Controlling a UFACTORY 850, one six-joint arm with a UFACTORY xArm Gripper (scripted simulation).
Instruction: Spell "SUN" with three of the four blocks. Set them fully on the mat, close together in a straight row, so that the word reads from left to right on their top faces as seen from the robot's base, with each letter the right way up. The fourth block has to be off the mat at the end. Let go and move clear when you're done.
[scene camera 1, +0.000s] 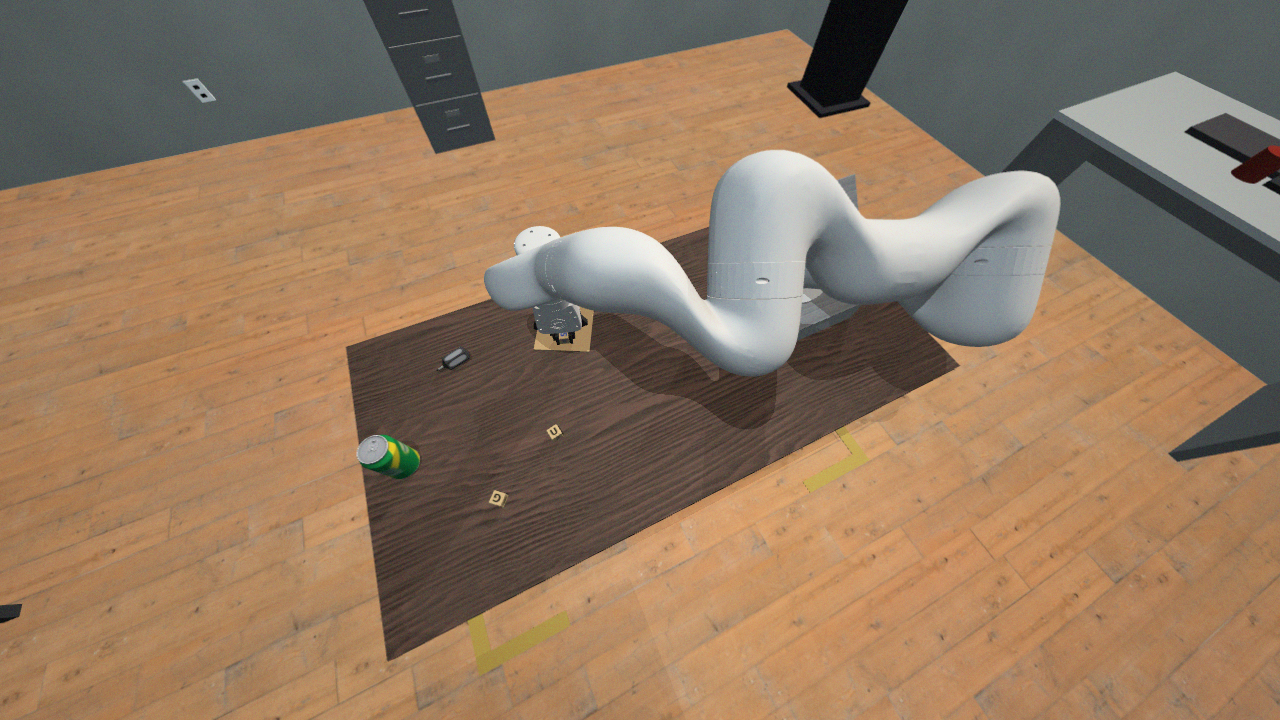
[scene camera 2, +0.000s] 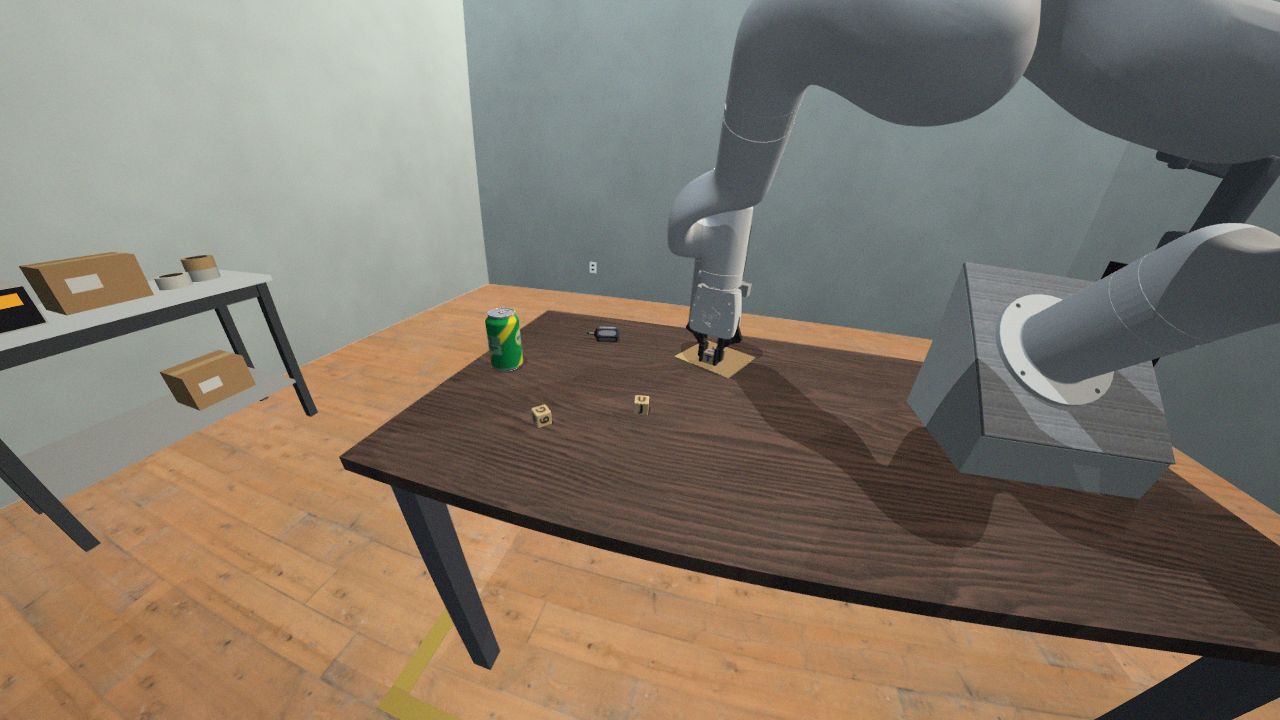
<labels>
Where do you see my gripper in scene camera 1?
At 565, 339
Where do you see my gripper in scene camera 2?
At 709, 361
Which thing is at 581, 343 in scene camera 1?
A tan mat.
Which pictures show the tan mat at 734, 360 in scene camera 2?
Scene camera 1 and scene camera 2: all of them.
</labels>
